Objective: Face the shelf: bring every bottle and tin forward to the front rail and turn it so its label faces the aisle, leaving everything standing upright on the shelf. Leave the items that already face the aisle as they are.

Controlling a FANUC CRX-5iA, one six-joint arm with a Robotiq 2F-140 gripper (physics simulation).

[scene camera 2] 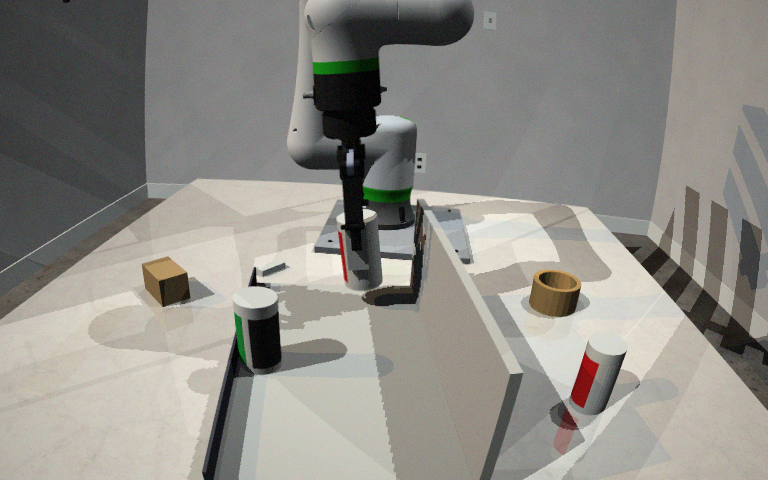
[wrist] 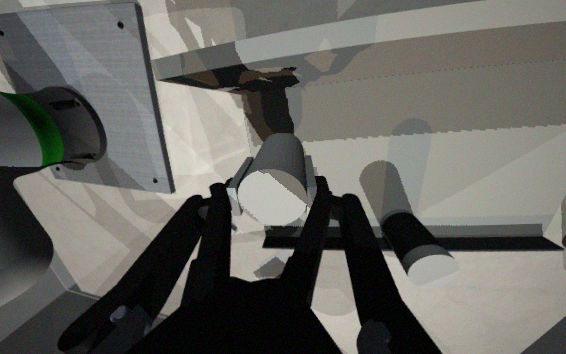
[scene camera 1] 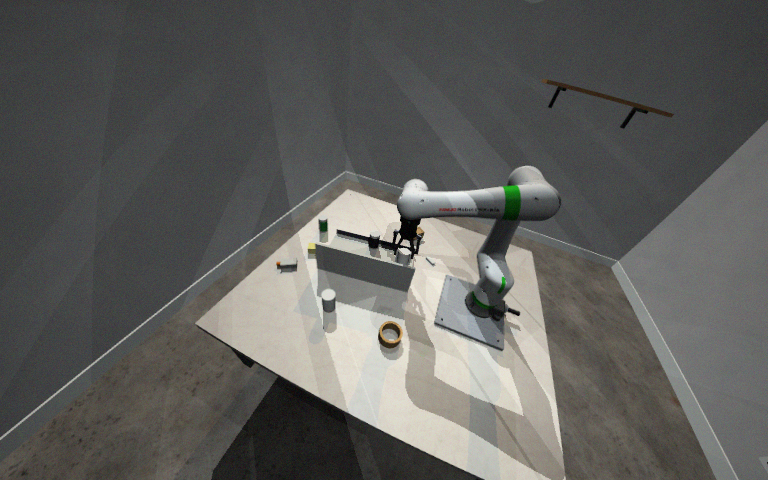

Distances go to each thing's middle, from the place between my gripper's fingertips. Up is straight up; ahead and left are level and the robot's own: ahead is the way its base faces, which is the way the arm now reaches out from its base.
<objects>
Now: hand 18 cm short of the shelf (scene camera 1: 348,254) and 1 cm above it. From my hand the other things lie so: shelf board (scene camera 2: 358,385) (18 cm ahead, 9 cm below); then shelf back panel (scene camera 2: 480,375) (16 cm ahead, 13 cm to the left, 1 cm below); then dark front rail (wrist: 535,243) (21 cm ahead, 14 cm to the right, 8 cm below).
</objects>
